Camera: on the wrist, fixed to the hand. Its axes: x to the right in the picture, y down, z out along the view.
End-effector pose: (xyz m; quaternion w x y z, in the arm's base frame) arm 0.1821 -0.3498 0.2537 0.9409 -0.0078 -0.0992 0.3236
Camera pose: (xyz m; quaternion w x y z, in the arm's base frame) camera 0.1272 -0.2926 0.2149 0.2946 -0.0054 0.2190 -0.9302
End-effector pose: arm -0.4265 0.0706 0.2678 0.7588 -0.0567 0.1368 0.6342
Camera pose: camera -0.5127 0.0645 0.2500 0.5448 -0.3032 0.1089 -0.7742
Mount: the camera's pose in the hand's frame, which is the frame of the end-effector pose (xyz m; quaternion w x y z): -0.0144 0.0816 -0.0303 0.0455 0.0242 -0.2443 0.9683
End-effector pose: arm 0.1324 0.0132 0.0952 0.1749 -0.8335 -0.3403 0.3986
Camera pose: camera 0.1846 -0.0553 0.0759 0.4410 0.2658 -0.7585 -0.3994
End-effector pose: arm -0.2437 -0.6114 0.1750 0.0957 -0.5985 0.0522 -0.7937
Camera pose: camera -0.2617 -0.6889 0.1369 0.8001 -0.1683 0.5393 0.2015
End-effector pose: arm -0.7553 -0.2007 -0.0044 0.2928 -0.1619 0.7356 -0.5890
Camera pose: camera -0.7542 -0.1482 -0.0753 0.7673 0.5681 0.1045 0.2785
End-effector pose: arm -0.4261 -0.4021 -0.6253 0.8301 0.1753 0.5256 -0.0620
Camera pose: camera -0.4348 -0.3165 -0.6057 0.2220 0.5219 -0.3502 0.7455
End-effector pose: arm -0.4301 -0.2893 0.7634 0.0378 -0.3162 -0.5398 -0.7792
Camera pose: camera -0.3997 -0.3534 0.8158 0.6320 -0.7266 0.2535 0.0915
